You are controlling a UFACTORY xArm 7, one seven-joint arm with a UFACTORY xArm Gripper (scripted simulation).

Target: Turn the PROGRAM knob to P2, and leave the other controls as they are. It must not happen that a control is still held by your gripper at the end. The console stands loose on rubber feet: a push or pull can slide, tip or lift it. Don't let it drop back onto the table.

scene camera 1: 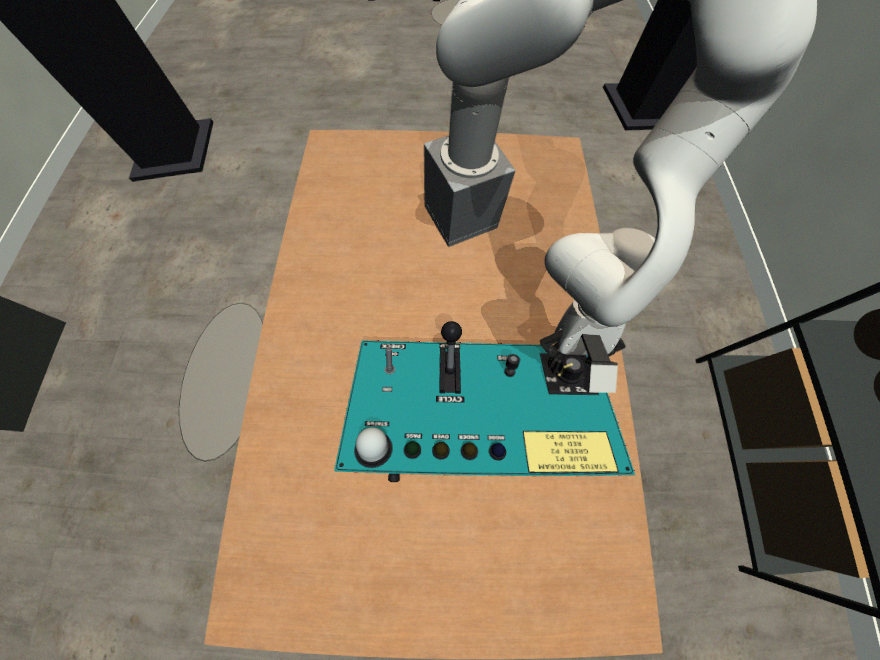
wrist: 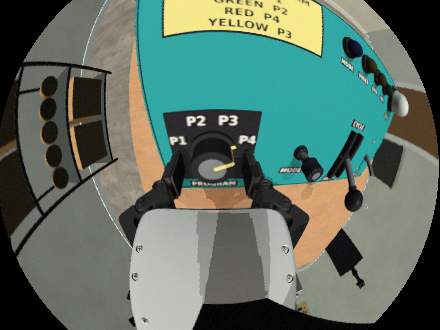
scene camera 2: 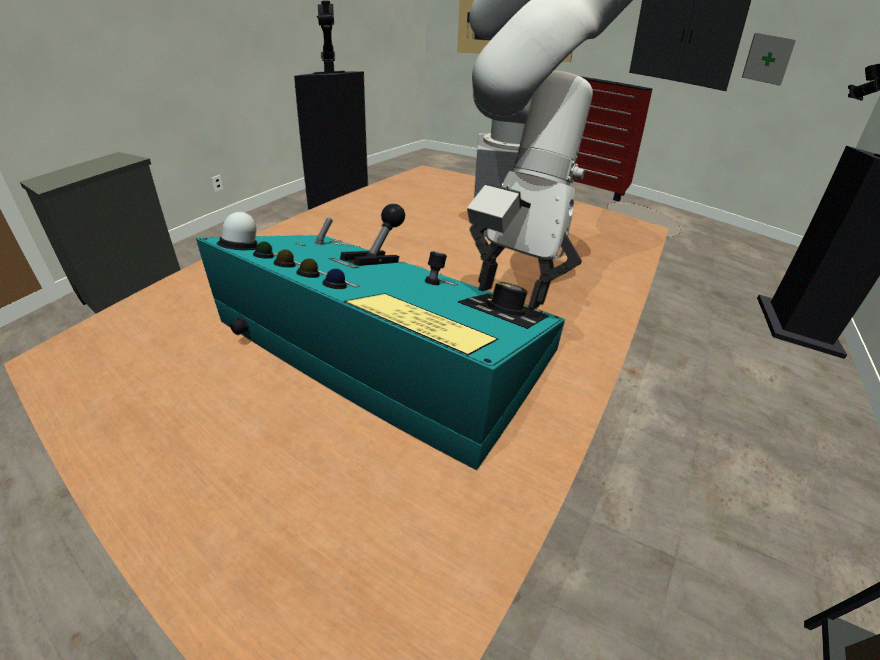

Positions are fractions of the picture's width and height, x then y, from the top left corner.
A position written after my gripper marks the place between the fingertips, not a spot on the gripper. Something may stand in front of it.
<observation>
In view: my gripper (scene camera 2: 0.58,0.45) and a teal console (scene camera 2: 0.51,0.55).
The teal console is seen too in scene camera 1 (scene camera 1: 0.60,0.64). My gripper also shows in scene camera 1 (scene camera 1: 0.65,0.56) and in the wrist view (wrist: 0.49,0.49).
</observation>
